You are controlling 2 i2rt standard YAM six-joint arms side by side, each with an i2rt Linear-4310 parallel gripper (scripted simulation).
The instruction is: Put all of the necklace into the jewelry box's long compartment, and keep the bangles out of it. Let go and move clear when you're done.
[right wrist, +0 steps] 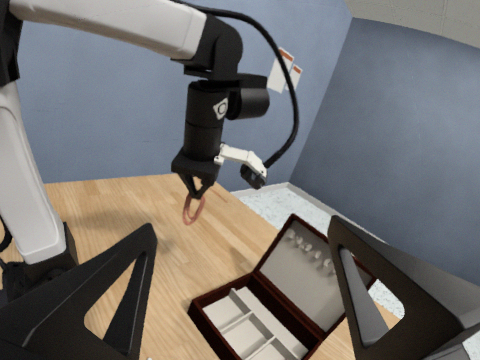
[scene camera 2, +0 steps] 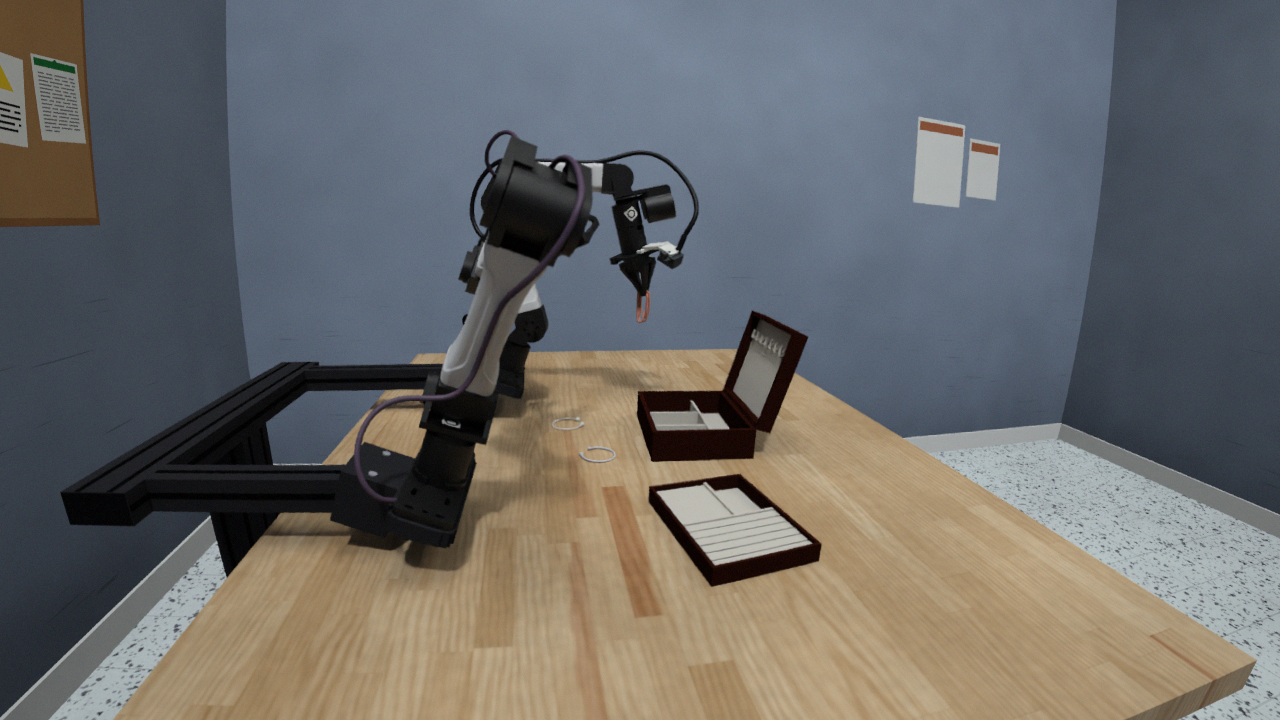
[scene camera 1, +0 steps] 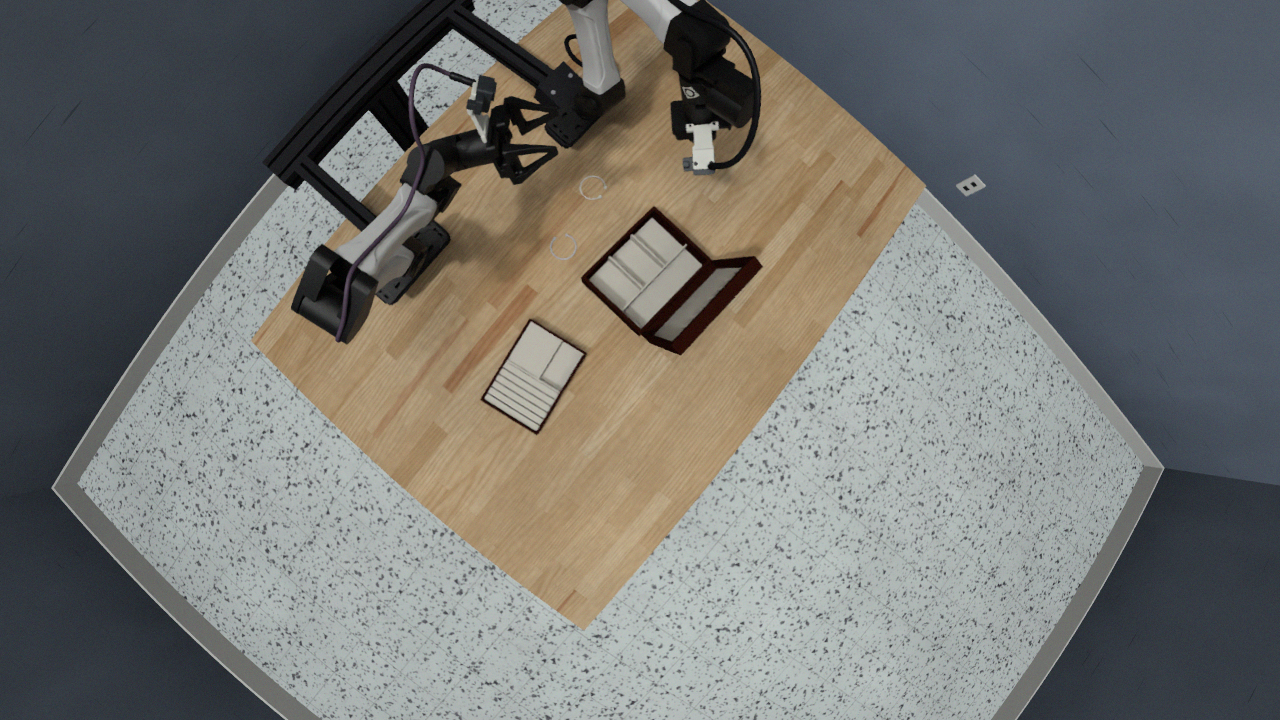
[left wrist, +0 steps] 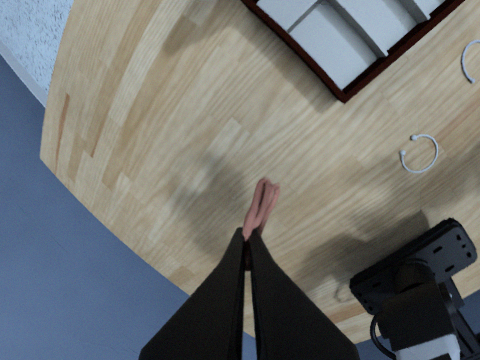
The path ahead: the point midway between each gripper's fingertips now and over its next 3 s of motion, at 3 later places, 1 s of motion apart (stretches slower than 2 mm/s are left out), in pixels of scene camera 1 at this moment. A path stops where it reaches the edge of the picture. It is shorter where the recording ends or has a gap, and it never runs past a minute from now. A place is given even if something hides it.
My left gripper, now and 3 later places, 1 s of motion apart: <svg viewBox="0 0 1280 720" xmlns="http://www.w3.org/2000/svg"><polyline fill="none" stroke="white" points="702,146 683,212 675,256 674,262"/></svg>
My right gripper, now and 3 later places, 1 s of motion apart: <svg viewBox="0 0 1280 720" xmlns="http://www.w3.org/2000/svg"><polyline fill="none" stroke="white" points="557,130 514,168 494,214 493,219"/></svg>
